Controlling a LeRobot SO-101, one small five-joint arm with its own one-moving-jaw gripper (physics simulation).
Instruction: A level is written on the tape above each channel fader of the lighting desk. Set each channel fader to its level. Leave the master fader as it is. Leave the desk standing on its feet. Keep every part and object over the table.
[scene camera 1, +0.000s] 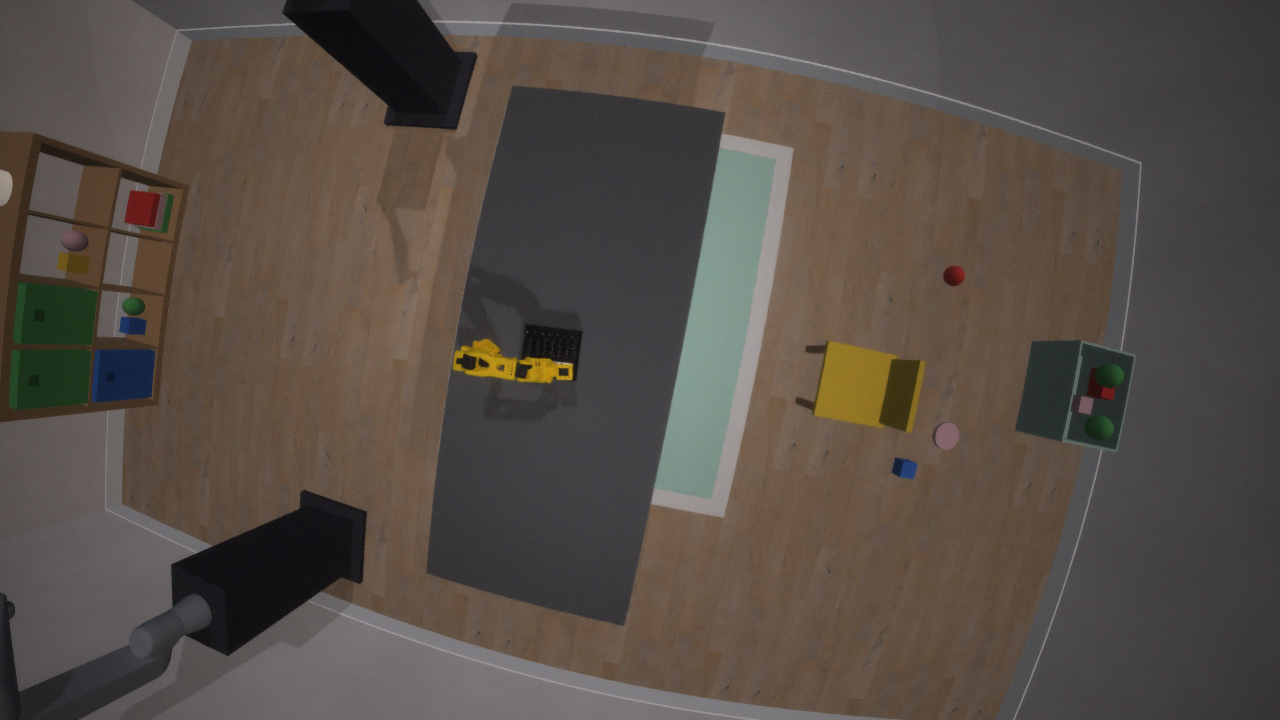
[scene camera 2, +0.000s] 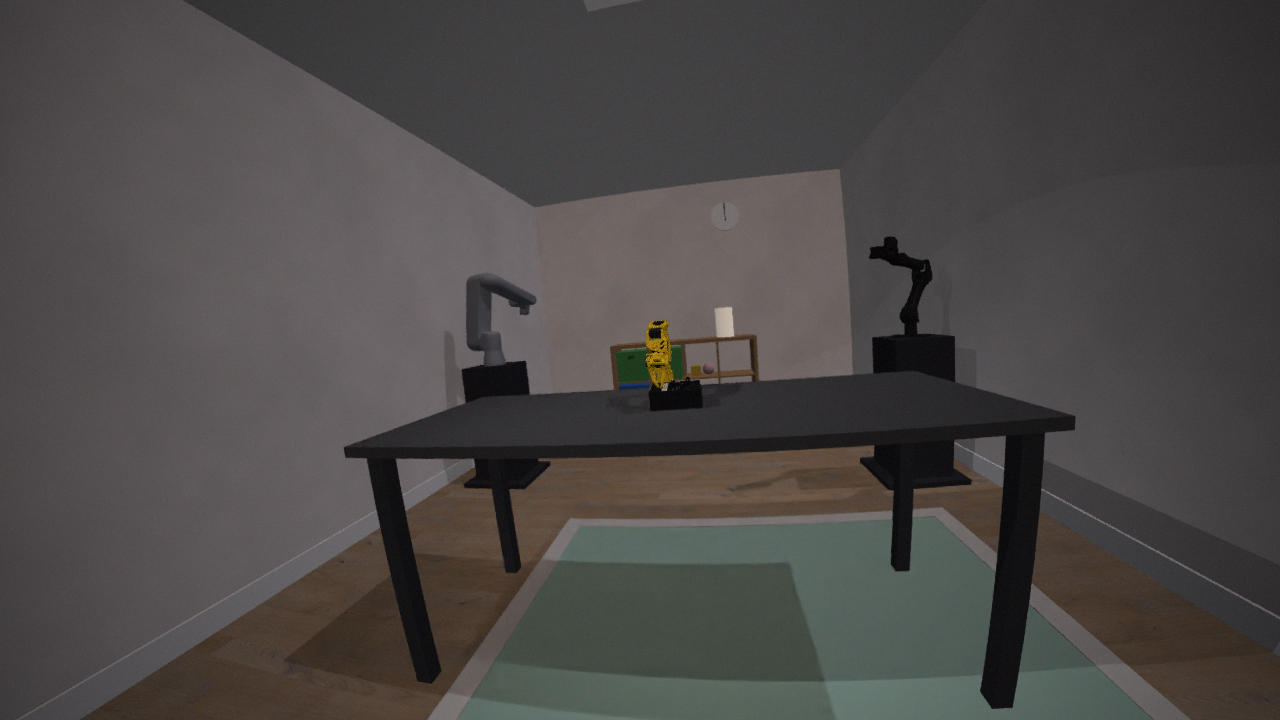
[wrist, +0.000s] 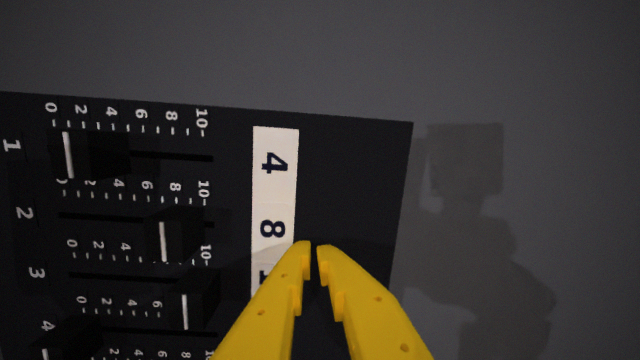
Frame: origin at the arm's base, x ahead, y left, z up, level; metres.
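Seen in the pictures: hand, its tool point: (scene camera 2: 660, 387) (wrist: 310, 254).
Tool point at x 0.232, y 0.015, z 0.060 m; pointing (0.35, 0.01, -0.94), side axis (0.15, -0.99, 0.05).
Pixels of each thing's middle, then the offset from my tool point to it. "*": a spot on its surface instead. Level surfaces: height alone.
- black lighting desk, middle of its body: (wrist: 214, 290) (scene camera 2: 676, 392) (scene camera 1: 550, 352) 0.038 m back, 0.041 m left, 0.026 m down
- dark table, height of its surface: 0.060 m down
- fader 1, middle of its body: (wrist: 92, 153) 0.024 m ahead, 0.064 m left, 0.002 m up
- fader 2, middle of its body: (wrist: 177, 232) 0.004 m ahead, 0.041 m left, 0.002 m up
- fader 3, middle of its body: (wrist: 196, 297) 0.018 m back, 0.034 m left, 0.002 m up
- fader 4 cap, a spot on its surface: (wrist: 45, 354) * 0.039 m back, 0.077 m left, 0.008 m up
- white tape, middle of its body: (wrist: 270, 312) 0.028 m back, 0.011 m left, 0.005 m down
The black lighting desk (scene camera 1: 535, 338) (scene camera 2: 677, 396) (wrist: 345, 165) lies on the dark table (scene camera 1: 590, 223) (scene camera 2: 760, 420). In the wrist view, the cap of fader 1 (wrist: 68, 155) is near 1, the cap of fader 2 (wrist: 162, 241) near 7, and the cap of fader 3 (wrist: 185, 311) near its high end. The fader 4 cap (wrist: 45, 354) is partly cut off, near its low end. The white tape (wrist: 276, 197) reads 4 and 8; a third mark is partly covered by a jaw. My gripper (wrist: 313, 245) is shut and empty, over the desk beside the tape. The master fader cannot be made out.
The arm (scene camera 1: 505, 367) (scene camera 2: 658, 344) reaches over one end of the desk. Its shadow (wrist: 470, 250) falls on the table beside the desk. A yellow chair (scene camera 1: 854, 383), a mint rug (scene camera 1: 729, 313) (scene camera 2: 671, 626), and black pedestals (scene camera 1: 268, 573) (scene camera 2: 913, 385) are off the table.
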